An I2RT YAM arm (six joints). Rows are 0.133 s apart.
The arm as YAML. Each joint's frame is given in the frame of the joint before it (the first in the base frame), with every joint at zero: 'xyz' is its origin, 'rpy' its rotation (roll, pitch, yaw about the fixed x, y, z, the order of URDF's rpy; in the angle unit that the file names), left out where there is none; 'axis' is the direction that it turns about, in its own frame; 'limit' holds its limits. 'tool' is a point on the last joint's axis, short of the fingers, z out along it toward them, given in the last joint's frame.
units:
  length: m
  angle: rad
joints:
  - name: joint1
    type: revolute
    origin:
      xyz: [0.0, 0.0, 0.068]
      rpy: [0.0, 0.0, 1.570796]
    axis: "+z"
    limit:
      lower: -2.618
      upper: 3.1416
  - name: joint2
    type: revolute
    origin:
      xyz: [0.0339, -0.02, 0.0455]
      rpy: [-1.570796, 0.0, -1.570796]
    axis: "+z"
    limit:
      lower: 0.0
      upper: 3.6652
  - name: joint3
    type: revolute
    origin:
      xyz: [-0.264, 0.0, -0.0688]
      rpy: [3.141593, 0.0, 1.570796]
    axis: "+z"
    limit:
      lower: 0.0
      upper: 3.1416
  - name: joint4
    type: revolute
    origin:
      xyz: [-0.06, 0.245, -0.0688]
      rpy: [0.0, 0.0, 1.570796]
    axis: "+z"
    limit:
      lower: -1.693
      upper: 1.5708
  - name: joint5
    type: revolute
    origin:
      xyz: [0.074, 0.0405, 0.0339]
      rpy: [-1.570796, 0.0, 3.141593]
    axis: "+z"
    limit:
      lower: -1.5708
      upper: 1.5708
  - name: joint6
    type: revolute
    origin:
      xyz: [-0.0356, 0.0, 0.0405]
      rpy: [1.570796, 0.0, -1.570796]
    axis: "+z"
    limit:
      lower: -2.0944
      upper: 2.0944
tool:
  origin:
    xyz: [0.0, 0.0, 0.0]
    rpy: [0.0, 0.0, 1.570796]
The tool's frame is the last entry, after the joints.
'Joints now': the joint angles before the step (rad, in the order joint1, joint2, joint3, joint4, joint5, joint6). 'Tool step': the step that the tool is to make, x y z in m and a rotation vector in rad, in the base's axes. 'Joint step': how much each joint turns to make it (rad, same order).
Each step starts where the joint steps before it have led.
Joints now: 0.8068 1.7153 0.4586 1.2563 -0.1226 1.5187
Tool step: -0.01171 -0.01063 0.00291 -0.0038 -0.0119 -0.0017
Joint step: 0.0047 -0.0637 -0.0594 -0.0002 0.0063 -0.0113
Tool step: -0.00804 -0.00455 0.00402 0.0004 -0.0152 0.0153
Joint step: 0.0090 -0.0468 -0.0300 -0.0074 -0.0064 -0.0108
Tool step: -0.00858 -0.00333 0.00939 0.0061 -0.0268 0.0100
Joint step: 0.0157 -0.0705 -0.0203 -0.0294 0.0053 -0.0159
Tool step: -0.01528 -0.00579 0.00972 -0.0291 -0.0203 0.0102
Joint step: 0.0325 -0.1232 -0.0324 -0.1032 0.0213 -0.0352
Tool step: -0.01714 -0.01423 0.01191 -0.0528 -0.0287 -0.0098
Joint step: 0.0216 -0.1932 -0.0386 -0.1815 0.0310 -0.0562
